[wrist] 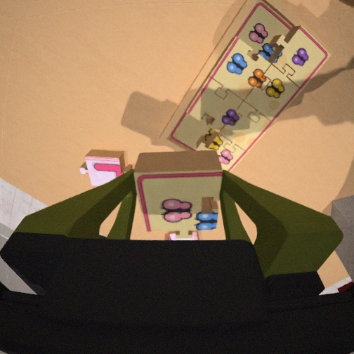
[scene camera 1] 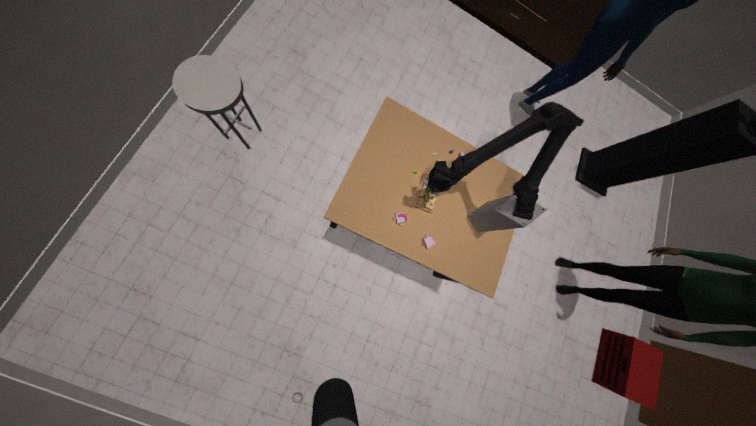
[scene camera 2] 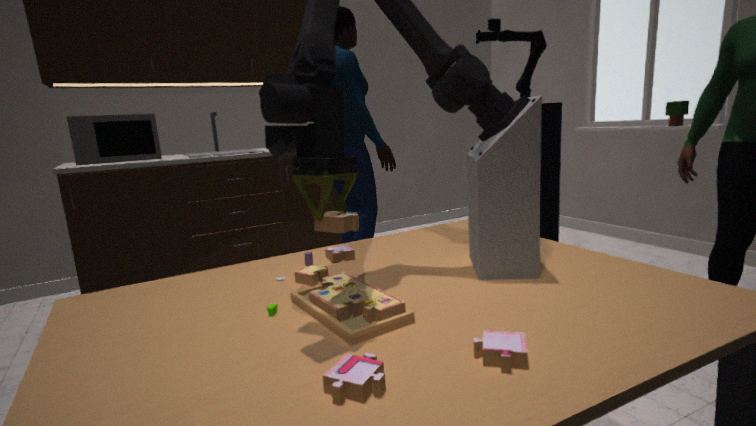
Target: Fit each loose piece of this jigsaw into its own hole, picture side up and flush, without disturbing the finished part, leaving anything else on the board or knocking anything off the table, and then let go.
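My gripper (scene camera 2: 325, 214) (wrist: 177, 177) is shut on a yellow corner piece (scene camera 2: 336, 223) (wrist: 159, 200) with a pink and a blue butterfly. The piece is picture side up, roughly level, high above the table and apart from the board. The board (scene camera 2: 351, 336) (wrist: 171, 129) lies on the table with its joined butterfly part (scene camera 2: 386, 307) (wrist: 250, 95) in it. Open holes show at two corners, one with a pink butterfly printed in it, one near the yellow butterfly. Another yellow loose piece (scene camera 2: 312, 273) lies behind the board. The arm hides my fingers in scene camera 1.
Pink-and-white pieces lie on the table (scene camera 1: 365, 158) (scene camera 2: 158, 343): one (scene camera 1: 401, 218) (scene camera 2: 355, 373) (wrist: 104, 170) front left, one (scene camera 1: 428, 241) (scene camera 2: 503, 342) front right, one (scene camera 1: 461, 154) (scene camera 2: 339, 252) behind. A green block (scene camera 1: 415, 172) (scene camera 2: 271, 309), purple cylinder (scene camera 1: 451, 151) (scene camera 2: 308, 258) and white bit (scene camera 1: 435, 153) (scene camera 2: 280, 278) lie near the board.
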